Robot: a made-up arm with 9 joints. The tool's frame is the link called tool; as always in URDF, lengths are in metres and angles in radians. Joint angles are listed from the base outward.
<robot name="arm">
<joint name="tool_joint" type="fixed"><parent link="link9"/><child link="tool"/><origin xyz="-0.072 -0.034 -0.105"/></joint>
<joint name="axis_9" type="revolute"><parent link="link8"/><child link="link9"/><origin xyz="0.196 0.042 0.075"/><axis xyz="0 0 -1"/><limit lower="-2.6" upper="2.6"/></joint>
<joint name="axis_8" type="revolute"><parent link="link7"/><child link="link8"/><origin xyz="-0.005 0.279 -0.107"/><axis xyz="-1 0 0"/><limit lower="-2.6" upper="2.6"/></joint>
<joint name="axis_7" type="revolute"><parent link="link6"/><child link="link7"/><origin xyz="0.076 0.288 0.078"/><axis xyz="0 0 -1"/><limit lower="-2.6" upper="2.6"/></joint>
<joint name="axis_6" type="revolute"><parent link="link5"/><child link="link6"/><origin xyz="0.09 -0.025 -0.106"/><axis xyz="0 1 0"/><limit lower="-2.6" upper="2.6"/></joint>
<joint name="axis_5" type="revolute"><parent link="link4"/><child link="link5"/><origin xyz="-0.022 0.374 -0.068"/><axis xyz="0 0 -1"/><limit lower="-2.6" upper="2.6"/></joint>
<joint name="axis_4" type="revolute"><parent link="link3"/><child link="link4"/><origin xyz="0.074 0.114 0.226"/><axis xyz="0 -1 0"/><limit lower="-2.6" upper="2.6"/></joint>
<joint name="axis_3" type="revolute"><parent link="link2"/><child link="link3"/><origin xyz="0.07 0.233 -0.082"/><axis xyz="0 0 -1"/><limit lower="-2.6" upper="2.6"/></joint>
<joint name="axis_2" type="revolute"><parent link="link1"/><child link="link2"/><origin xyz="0.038 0.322 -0.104"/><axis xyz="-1 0 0"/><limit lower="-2.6" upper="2.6"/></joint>
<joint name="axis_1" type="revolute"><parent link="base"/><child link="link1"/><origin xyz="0 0 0.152"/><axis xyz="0 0 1"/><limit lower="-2.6" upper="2.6"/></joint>
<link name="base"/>
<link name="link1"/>
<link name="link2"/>
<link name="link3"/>
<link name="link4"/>
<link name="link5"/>
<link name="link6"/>
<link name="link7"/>
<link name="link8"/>
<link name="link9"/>
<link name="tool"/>
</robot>
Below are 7 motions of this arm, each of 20 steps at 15 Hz.
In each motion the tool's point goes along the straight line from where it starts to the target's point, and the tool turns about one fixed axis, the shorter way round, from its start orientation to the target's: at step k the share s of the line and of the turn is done. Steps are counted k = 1, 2, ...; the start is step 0. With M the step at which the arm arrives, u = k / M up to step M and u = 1 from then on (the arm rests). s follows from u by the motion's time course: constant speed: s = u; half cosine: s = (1 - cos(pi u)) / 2; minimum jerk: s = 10 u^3 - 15 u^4 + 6 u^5.
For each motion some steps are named. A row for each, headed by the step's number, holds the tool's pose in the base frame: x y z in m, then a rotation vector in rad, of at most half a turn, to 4 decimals.
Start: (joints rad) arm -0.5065 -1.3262 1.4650 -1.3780 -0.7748 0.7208 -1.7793 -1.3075 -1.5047
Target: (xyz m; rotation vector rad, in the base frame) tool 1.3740 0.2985 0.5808 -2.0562 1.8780 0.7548
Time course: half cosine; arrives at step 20
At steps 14, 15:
14: 1.2187 0.1372 0.5707 -1.6907 1.8149 0.5476
15: 1.2636 0.1839 0.5736 -1.7955 1.8376 0.6057

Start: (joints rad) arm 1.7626 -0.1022 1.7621 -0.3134 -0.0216 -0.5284 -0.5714 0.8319 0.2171
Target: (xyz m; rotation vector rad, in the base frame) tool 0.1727 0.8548 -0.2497 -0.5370 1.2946 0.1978
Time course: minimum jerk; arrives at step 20
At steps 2, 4, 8, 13, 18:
2: -0.4598 1.0417 -0.0601 -0.7983 -0.4211 0.3119
4: -0.4283 1.0324 -0.0696 -0.7942 -0.3345 0.3096
8: -0.2627 0.9835 -0.1192 -0.7573 0.1194 0.2919
13: 0.0227 0.8991 -0.2047 -0.6336 0.8936 0.2382
18: 0.1672 0.8564 -0.2481 -0.5409 1.2801 0.1994

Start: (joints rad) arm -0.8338 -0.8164 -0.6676 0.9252 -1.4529 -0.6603 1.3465 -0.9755 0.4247
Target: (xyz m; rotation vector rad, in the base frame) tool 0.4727 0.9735 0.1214 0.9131 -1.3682 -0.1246
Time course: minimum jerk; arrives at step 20
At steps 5, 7, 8, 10, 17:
5: 0.3258 1.0243 0.6673 1.7619 -1.2562 0.6778
7: 0.3473 1.0168 0.5872 1.6439 -1.2923 0.5526
8: 0.3608 1.0122 0.5371 1.5687 -1.3112 0.4756
10: 0.3907 1.0018 0.4259 1.3986 -1.3434 0.3083
17: 0.4683 0.9750 0.1376 0.9395 -1.3691 -0.1025

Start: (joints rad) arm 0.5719 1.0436 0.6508 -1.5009 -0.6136 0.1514 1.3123 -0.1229 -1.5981
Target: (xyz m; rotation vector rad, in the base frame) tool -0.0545 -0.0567 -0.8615 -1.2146 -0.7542 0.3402
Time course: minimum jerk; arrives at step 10
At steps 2, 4, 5, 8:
2: 0.0065 0.7803 -0.9132 -0.2116 0.8976 0.1738
4: -0.0103 0.5497 -0.8990 -0.5235 0.4672 0.2348
5: -0.0221 0.3875 -0.8890 -0.7272 0.1529 0.2709
8: -0.0507 -0.0052 -0.8647 -1.1638 -0.6456 0.3346

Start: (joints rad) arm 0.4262 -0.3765 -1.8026 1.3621 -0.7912 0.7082 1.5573 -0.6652 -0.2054
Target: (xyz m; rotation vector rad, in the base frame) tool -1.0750 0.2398 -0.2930 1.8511 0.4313 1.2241
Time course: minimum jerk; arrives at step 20
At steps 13, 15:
13: -1.0752 0.2744 -0.1280 1.8595 0.2294 1.2406
15: -1.0751 0.2550 -0.2204 1.8560 0.3425 1.2322

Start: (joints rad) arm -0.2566 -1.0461 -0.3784 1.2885 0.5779 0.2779 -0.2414 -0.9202 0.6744
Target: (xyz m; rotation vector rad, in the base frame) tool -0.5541 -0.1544 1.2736 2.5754 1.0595 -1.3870
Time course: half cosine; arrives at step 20
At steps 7, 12, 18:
7: 0.0371 0.2548 1.3488 2.6419 -0.2829 -0.5751
12: -0.2731 0.0401 1.3093 2.7056 0.3971 -1.0141
18: -0.5342 -0.1406 1.2761 2.5911 1.0118 -1.3619

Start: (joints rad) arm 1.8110 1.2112 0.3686 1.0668 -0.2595 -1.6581 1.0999 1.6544 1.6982
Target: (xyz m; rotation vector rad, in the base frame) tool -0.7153 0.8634 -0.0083 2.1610 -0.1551 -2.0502
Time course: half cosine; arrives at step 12
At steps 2, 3, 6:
2: -1.0094 0.1454 -0.6770 2.2183 -0.0569 -0.6390
3: -0.9844 0.2066 -0.6201 2.2367 -0.0651 -0.7539
6: -0.8729 0.4786 -0.3667 2.2702 -0.1019 -1.2791

